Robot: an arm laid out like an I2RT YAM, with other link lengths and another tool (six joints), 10 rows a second.
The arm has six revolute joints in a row. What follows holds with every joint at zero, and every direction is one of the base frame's. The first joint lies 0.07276 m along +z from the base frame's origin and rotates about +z. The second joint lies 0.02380 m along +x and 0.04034 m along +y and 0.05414 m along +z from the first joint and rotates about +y. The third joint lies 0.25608 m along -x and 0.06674 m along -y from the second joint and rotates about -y. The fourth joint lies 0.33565 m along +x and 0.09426 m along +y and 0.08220 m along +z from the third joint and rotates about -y. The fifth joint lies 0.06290 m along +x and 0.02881 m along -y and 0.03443 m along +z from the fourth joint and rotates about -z. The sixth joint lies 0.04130 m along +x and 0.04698 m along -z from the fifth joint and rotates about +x. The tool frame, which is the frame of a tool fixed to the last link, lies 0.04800 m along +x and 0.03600 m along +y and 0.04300 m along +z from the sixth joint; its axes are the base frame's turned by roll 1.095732, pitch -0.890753 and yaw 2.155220 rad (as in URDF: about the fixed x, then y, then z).
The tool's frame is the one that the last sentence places.
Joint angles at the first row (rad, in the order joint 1, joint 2, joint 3, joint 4, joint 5, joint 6):
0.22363 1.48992 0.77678 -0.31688 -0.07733 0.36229
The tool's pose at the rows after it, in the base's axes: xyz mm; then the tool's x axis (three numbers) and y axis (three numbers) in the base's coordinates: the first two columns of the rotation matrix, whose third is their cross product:
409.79 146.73 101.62 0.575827 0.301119 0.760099 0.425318 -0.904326 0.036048
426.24 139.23 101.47 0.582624 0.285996 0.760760 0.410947 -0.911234 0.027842
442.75 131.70 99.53 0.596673 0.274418 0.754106 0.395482 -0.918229 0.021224
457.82 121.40 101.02 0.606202 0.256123 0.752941 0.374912 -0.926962 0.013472
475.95 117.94 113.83 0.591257 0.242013 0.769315 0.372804 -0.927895 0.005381
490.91 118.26 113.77 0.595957 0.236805 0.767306 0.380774 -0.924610 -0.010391
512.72 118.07 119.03 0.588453 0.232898 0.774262 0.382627 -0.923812 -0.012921
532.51 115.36 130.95 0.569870 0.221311 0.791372 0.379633 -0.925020 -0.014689
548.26 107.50 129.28 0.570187 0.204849 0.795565 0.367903 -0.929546 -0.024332
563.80 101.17 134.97 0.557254 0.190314 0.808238 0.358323 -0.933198 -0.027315
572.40 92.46 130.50 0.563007 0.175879 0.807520 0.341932 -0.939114 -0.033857
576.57 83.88 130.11 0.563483 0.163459 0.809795 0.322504 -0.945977 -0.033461
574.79 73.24 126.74 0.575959 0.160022 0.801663 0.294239 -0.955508 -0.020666
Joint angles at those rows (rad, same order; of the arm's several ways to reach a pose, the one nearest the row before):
0.19295 1.56056 0.80834 -0.31458 -0.08879 0.36022
0.16620 1.61350 0.86130 -0.31649 -0.10113 0.35463
0.14231 1.67194 0.92070 -0.32963 -0.10757 0.35053
0.11422 1.71392 0.97265 -0.34370 -0.11640 0.34874
0.09900 1.74790 1.04396 -0.35962 -0.13555 0.34412
0.09265 1.80466 1.11125 -0.37854 -0.15523 0.33779
0.08655 1.87139 1.20535 -0.39689 -0.16406 0.33347
0.07645 1.91612 1.28925 -0.41048 -0.17602 0.33284
0.05834 1.96906 1.34977 -0.41405 -0.18857 0.33403
0.04439 2.00912 1.41267 -0.41714 -0.19836 0.33636
0.02838 2.04182 1.44320 -0.41706 -0.20264 0.34075
0.01430 2.05115 1.45322 -0.41272 -0.19981 0.34698
-0.00065 2.04427 1.43852 -0.41390 -0.17815 0.35066

